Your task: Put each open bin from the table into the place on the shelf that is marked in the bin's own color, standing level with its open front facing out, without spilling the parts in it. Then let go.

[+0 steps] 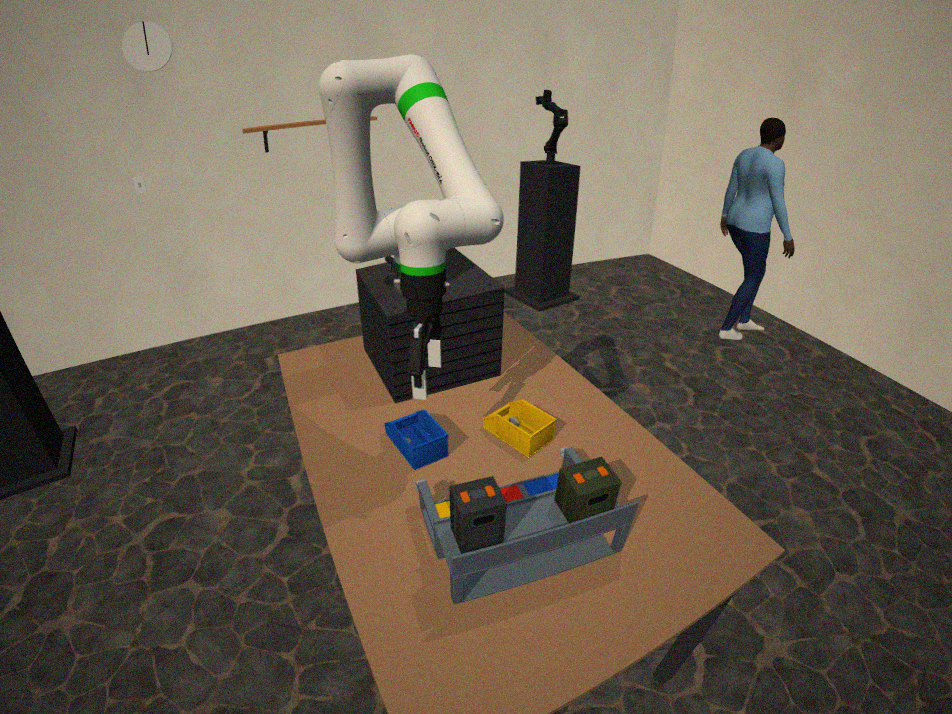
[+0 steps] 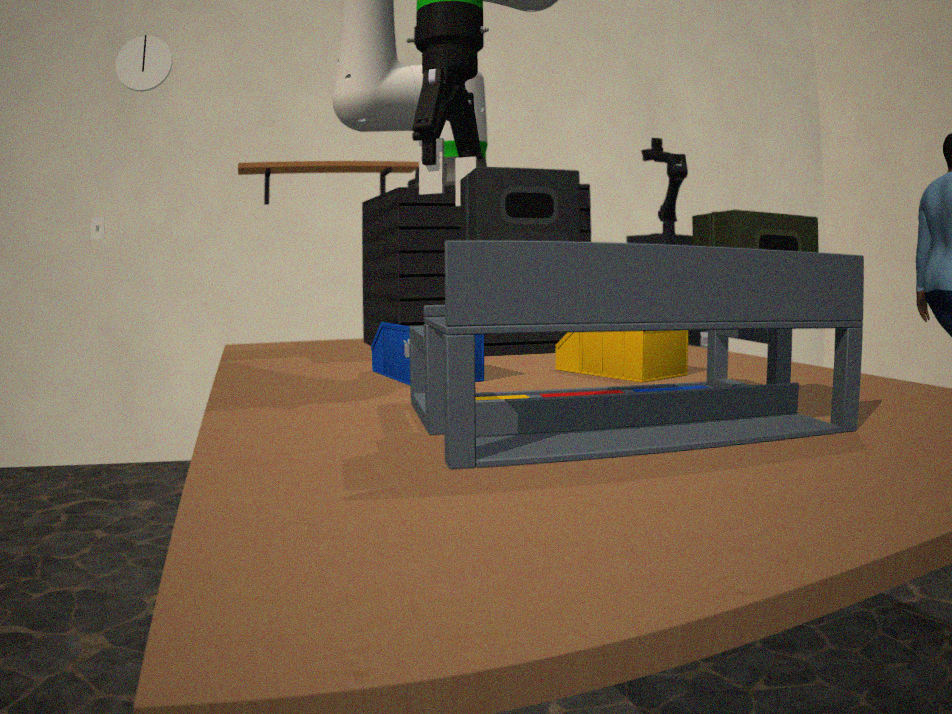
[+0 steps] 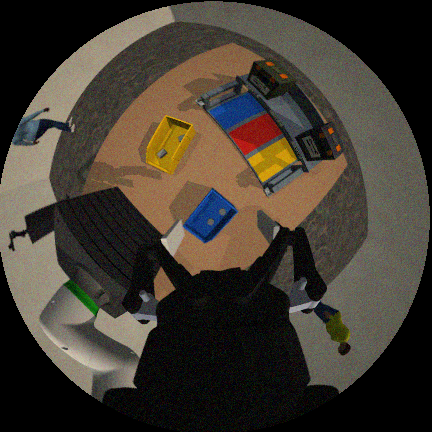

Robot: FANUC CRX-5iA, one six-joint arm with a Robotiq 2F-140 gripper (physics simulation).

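Where they show: gripper, between the fingertips: [image 1: 427,381] [image 2: 450,200] [image 3: 219,222]; arm's base, origin of its link: [image 3: 92,282].
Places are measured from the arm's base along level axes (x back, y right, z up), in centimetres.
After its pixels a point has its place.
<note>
My gripper [image 1: 426,371] {x -37.5, y 18.3, z -6.4 cm} [image 2: 448,180] {x -37.5, y 18.3, z -6.4 cm} [image 3: 219,222] {x -37.5, y 18.3, z -6.4 cm} is open and empty, high above the table, on the robot-base side of the blue bin. The blue bin [image 1: 432,453] {x -39.3, y 19.1, z -27.0 cm} [image 2: 393,353] {x -32.2, y 24.5, z -26.7 cm} [image 3: 200,225] {x -25.7, y 19.8, z -29.9 cm} stands upright on the table with two round parts inside. The yellow bin [image 1: 510,437] {x -44.8, y -1.3, z -27.4 cm} [image 2: 615,355] {x -46.6, y -1.6, z -27.1 cm} [image 3: 175,147] {x -42.9, y -4.6, z -29.9 cm} stands upright beside it with small grey parts inside. The grey shelf [image 1: 538,544] {x -81.2, y 20.9, z -17.0 cm} [image 2: 653,284] {x -81.0, y 21.5, z -17.1 cm} [image 3: 291,112] {x -76.1, y 17.2, z -20.0 cm} has a blue mark [image 1: 542,484] {x -61.3, y 1.4, z -29.6 cm} [image 3: 235,111] {x -66.7, y 3.2, z -29.6 cm}, a red mark [image 1: 512,493] {x -59.4, y 9.2, z -29.6 cm} [image 3: 255,134] {x -64.1, y 14.0, z -29.6 cm} and a yellow mark [image 1: 442,509] {x -54.6, y 25.6, z -29.5 cm} [image 3: 272,160] {x -61.0, y 24.6, z -29.6 cm} on its lower level; no bin stands on them.
A dark grey box [image 1: 478,522] {x -74.3, y 29.6, z -11.3 cm} [image 2: 484,203] {x -73.6, y 32.0, z -10.9 cm} [image 3: 327,142] {x -67.7, y 26.4, z -8.2 cm} and a dark green box [image 1: 588,491] {x -80.6, y 9.0, z -10.5 cm} [image 2: 722,230] {x -78.2, y 10.7, z -12.3 cm} [image 3: 274,82] {x -72.8, y 8.0, z -11.6 cm} stand on the shelf's upper level. A black slatted block [image 1: 469,338] {x -14.7, y -8.4, z -13.9 cm} stands at the table's far end. A person in light blue [image 1: 753,192] is beyond the table.
</note>
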